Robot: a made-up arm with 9 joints. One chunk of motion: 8 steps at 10 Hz.
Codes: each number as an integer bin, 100 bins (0 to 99) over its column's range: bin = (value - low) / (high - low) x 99, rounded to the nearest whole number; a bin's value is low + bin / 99 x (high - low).
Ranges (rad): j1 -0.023..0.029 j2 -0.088..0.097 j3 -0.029..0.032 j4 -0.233..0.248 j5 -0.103..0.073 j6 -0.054..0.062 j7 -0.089..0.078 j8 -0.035..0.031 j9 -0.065..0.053
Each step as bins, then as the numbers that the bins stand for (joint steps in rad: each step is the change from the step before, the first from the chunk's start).
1 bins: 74 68 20 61 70 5 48 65 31
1 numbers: 0.01587 0.03907 -0.01668 0.06337 0.02144 -0.04814 -0.00803 0.00833 -0.02805
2 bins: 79 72 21 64 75 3 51 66 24
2 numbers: 0.01849 0.04655 -0.01606 0.07795 0.03033 -0.05048 -0.00297 0.00900 -0.03639
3 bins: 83 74 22 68 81 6 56 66 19
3 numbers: 0.02060 0.05028 -0.01544 0.09738 0.04100 -0.04697 0.00546 0.00900 -0.04235
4 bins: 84 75 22 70 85 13 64 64 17
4 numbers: 0.02112 0.05215 -0.01544 0.10710 0.04811 -0.03877 0.01896 0.00767 -0.04474
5 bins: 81 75 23 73 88 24 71 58 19
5 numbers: 0.01955 0.05215 -0.01483 0.12168 0.05344 -0.02588 0.03077 0.00367 -0.04235
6 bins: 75 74 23 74 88 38 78 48 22
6 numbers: 0.01639 0.05028 -0.01483 0.12654 0.05344 -0.00947 0.04258 -0.00300 -0.03878
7 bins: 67 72 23 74 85 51 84 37 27
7 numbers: 0.01219 0.04655 -0.01483 0.12654 0.04811 0.00576 0.05270 -0.01033 -0.03282
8 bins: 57 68 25 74 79 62 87 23 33
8 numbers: 0.00694 0.03907 -0.01360 0.12654 0.03744 0.01865 0.05776 -0.01967 -0.02567
